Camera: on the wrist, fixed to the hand. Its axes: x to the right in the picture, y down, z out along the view.
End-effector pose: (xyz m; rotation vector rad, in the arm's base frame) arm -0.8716 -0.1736 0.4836 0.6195 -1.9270 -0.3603
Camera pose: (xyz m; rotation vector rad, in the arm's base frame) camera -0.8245 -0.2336 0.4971 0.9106 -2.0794 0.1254
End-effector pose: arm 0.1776 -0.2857 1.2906 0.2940 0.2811 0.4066
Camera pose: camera 0.2065 -0.3111 1.2234 0.7893 0.3294 0.3485
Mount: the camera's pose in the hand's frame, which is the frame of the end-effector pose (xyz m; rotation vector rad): 0.0286 -0.0547 -0.0468 0.4928 -0.0479 0.0231
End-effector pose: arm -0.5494 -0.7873 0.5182 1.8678 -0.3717 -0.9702
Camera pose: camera -0.5040 -0.7493 0.4683 2.2751 -0.7103 -0.9682
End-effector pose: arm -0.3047 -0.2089 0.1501 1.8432 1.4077 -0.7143
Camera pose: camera -0.3496 -0.1460 0.1454 2.1874 1.2511 -1.1652
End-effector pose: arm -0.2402 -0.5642 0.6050 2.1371 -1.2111 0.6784
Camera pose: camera -0.1858 -0.5253 0.6440 2.5502 -1.1845 1.0265
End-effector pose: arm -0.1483 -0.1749 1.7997 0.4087 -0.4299 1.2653
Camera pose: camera -0.0846 -0.1410 1.7717 0.8529 -0.1571 1.3828
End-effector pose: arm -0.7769 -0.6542 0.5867 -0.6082 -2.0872 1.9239
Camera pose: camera -0.7891 -0.6022 0.6428 -0.4769 -1.5356 2.3620
